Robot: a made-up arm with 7 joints. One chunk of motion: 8 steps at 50 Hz.
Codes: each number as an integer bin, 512 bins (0 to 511) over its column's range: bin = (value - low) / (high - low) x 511, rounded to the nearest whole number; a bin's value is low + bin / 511 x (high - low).
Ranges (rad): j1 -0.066..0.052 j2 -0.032..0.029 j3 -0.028..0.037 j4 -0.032..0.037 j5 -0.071..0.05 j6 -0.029..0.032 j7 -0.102..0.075
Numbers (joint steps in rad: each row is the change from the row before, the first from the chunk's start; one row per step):
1: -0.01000 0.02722 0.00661 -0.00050 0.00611 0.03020 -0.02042
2: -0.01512 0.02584 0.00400 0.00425 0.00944 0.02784 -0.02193
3: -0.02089 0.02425 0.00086 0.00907 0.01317 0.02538 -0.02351
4: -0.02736 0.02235 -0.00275 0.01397 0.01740 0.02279 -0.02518
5: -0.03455 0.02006 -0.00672 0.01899 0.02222 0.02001 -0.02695
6: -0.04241 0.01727 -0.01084 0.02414 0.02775 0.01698 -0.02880
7: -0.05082 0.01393 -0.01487 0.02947 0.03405 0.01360 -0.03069
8: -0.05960 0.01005 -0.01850 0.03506 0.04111 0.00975 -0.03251
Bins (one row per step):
1: 243 496 272 233 326 496 236
2: 220 485 252 268 340 476 231
3: 195 471 227 304 355 456 227
4: 167 455 199 340 373 434 222
5: 136 436 167 378 394 411 217
6: 102 413 135 416 417 385 211
7: 66 385 103 455 444 357 206
8: 28 352 75 497 473 325 201

